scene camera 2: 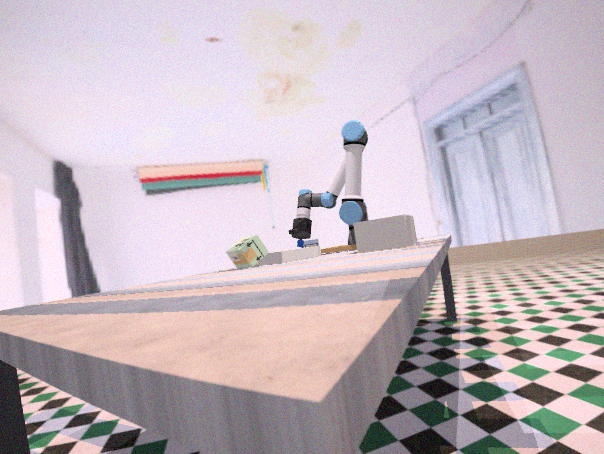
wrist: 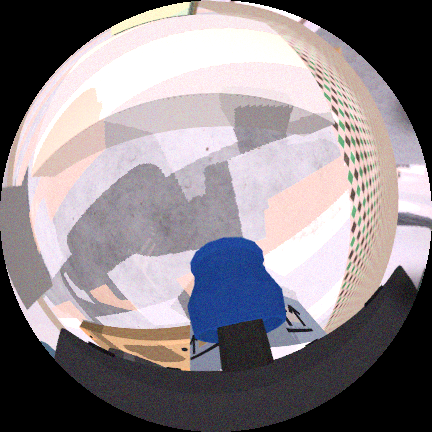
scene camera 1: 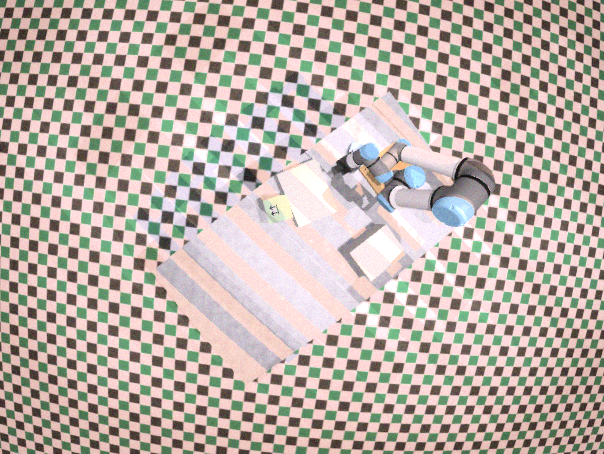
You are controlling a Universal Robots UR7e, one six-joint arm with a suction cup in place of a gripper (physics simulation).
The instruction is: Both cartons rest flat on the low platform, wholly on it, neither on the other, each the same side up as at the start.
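Frame: origin at the arm's base, x back, y right, z up, level; metres.
Seen in the pictures: end effector, tool point: [scene camera 2: 300,246] [wrist: 227,267].
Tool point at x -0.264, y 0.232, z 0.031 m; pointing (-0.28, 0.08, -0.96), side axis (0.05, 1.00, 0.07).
Pixels of each thing's middle, then the offset from my tool point to it. Level surfaces: height alone.
- blue-grey carton, body centre: [wrist: 260,337] [scene camera 2: 309,247] [scene camera 1: 354,156] dy +0.020, dx +0.119, dz -0.014 m
- green carton, body centre: [scene camera 2: 246,252] [scene camera 1: 278,209] dy -0.025, dx -0.406, dz +0.009 m
- low pale platform, body centre: [wrist: 152,50] [scene camera 2: 278,256] [scene camera 1: 307,193] dy -0.028, dx -0.218, dz -0.031 m
- taller grey block, body centre: [scene camera 2: 387,233] [scene camera 1: 374,251] dy -0.505, dx -0.055, dz +0.005 m
- table, its level: dz -0.055 m
My suction cup [scene camera 2: 300,244] [wrist: 226,246] is blue and points down, with table beyond its lip in the wrist view. It holds nothing. The blue-grey carton [scene camera 1: 354,147] [scene camera 2: 312,243] [wrist: 301,321] lies beside and partly behind the cup; black arrows mark its face, and the cup hides part of it in the wrist view. The green carton [scene camera 1: 278,209] [scene camera 2: 248,251] [wrist: 155,18] is tilted at the edge of the low pale platform [scene camera 1: 306,192] [scene camera 2: 300,253] [wrist: 185,42]; whether they touch is unclear. In scene camera 1 the wrist hides the cup.
A taller grey block [scene camera 1: 372,255] [scene camera 2: 385,233] [wrist: 22,240] stands on the table [scene camera 1: 260,295] [scene camera 2: 210,340] across from the green carton. An orange wooden piece [scene camera 1: 371,178] [scene camera 2: 338,248] [wrist: 150,345] lies near the arm's base, partly under the arm.
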